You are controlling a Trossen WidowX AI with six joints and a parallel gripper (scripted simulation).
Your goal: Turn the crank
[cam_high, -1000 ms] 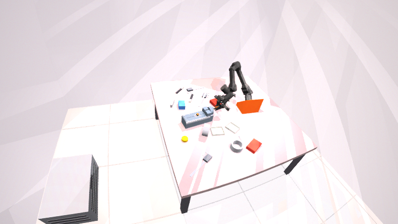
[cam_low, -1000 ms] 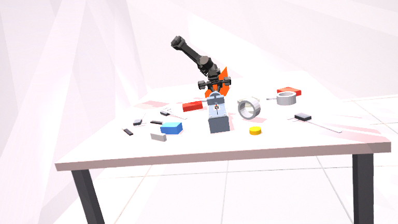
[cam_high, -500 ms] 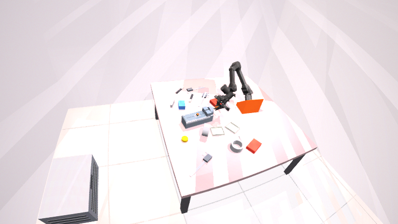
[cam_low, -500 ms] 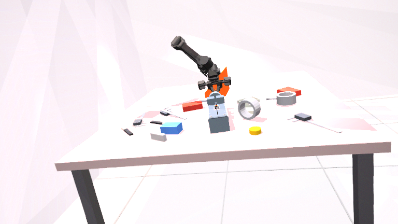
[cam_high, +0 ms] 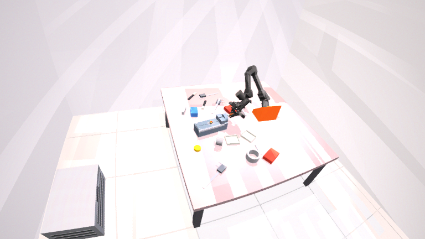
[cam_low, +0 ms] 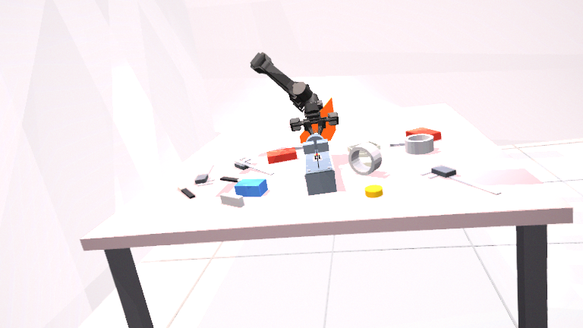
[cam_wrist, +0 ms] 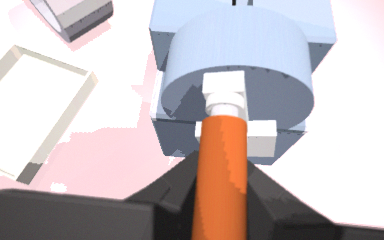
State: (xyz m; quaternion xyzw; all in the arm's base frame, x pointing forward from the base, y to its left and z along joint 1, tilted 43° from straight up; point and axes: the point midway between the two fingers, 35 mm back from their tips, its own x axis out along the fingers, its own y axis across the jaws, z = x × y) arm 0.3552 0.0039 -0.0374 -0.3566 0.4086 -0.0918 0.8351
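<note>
My gripper tip is now 20 mm past the orange handle and 30 mm below it. The rest, counted from my gripper tip: red pointer (160 mm ahead, 20 mm to the left, 10 mm below); yellow disc (320 mm ahead, 190 mm to the left, 80 mm below); blue block (240 mm ahead, 210 mm to the right, 70 mm below).
</note>
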